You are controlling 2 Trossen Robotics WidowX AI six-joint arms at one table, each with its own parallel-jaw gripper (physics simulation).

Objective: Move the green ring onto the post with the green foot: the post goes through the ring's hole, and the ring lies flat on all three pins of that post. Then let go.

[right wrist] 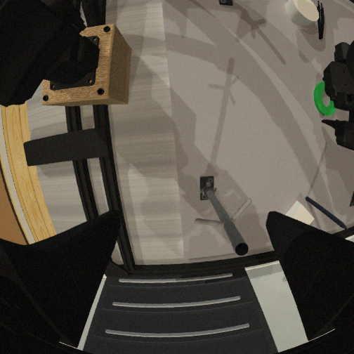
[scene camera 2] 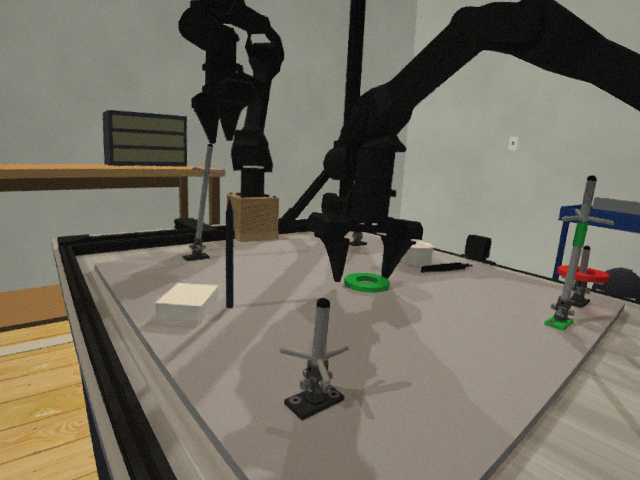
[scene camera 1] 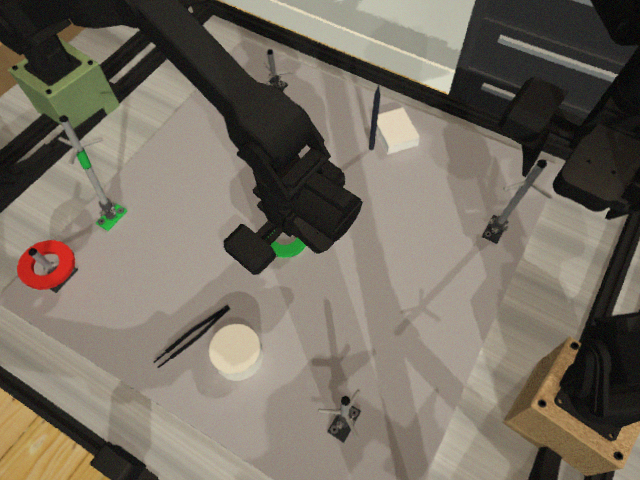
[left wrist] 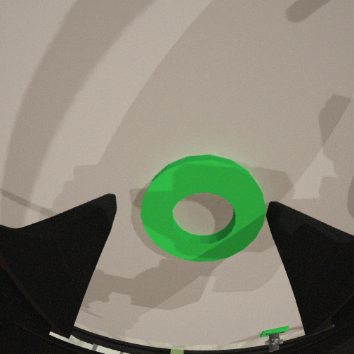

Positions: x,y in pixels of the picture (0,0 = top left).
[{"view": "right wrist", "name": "my left gripper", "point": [323,99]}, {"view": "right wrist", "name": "my right gripper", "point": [195,219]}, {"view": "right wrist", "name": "grey mat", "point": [241,86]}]
